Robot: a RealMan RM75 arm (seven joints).
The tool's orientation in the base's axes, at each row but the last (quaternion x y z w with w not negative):
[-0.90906, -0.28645, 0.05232, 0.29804]
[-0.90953, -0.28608, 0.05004, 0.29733]
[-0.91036, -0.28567, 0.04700, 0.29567]
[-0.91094, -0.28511, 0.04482, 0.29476]
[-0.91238, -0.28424, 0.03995, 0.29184]
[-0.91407, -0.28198, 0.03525, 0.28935]
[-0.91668, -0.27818, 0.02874, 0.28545]
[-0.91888, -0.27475, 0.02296, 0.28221]
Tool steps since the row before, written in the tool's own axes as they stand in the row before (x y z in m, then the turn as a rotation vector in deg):
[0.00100, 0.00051, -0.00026, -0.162, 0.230, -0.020]
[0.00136, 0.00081, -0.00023, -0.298, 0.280, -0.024]
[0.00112, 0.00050, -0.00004, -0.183, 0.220, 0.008]
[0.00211, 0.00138, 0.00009, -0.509, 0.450, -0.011]
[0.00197, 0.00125, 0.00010, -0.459, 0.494, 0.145]
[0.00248, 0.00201, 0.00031, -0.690, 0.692, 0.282]
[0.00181, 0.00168, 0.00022, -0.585, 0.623, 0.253]
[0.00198, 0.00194, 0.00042, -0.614, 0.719, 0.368]
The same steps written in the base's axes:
[0.00115, 0.00008, 0.00000, -0.017, -0.251, -0.127]
[0.00159, 0.00010, -0.00017, -0.104, -0.361, -0.163]
[0.00119, 0.00026, -0.00016, -0.046, -0.242, -0.146]
[0.00242, 0.00028, -0.00067, -0.200, -0.582, -0.288]
[0.00224, 0.00028, -0.00059, -0.173, -0.505, -0.437]
[0.00300, 0.00013, -0.00112, -0.300, -0.692, -0.682]
[0.00231, -0.00008, -0.00090, -0.239, -0.605, -0.609]
[0.00255, -0.00010, -0.00116, -0.240, -0.628, -0.760]

